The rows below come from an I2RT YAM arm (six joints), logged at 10 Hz.
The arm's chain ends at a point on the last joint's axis. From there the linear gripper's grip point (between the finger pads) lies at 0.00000 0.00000 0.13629 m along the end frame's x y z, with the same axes.
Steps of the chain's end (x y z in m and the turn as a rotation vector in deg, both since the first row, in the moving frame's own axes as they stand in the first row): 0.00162 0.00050 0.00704 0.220 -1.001 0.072; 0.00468 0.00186 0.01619 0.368 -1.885 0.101; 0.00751 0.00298 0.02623 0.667 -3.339 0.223; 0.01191 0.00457 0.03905 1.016 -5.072 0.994; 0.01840 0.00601 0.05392 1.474 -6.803 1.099; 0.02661 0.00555 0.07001 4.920 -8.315 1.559; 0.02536 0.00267 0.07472 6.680 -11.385 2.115; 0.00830 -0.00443 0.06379 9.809 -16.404 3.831
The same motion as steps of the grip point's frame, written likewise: -0.00076 -0.00002 0.00702 0.220 -1.001 0.072; 0.00020 0.00098 0.01611 0.368 -1.885 0.101; -0.00042 0.00138 0.02599 0.667 -3.339 0.223; -0.00012 0.00205 0.03849 1.016 -5.072 0.994; 0.00229 0.00236 0.05292 1.474 -6.803 1.099; 0.00709 -0.00636 0.06808 4.920 -8.315 1.559; -0.00118 -0.01357 0.07112 6.680 -11.385 2.115; -0.02920 -0.02861 0.05628 9.809 -16.404 3.831
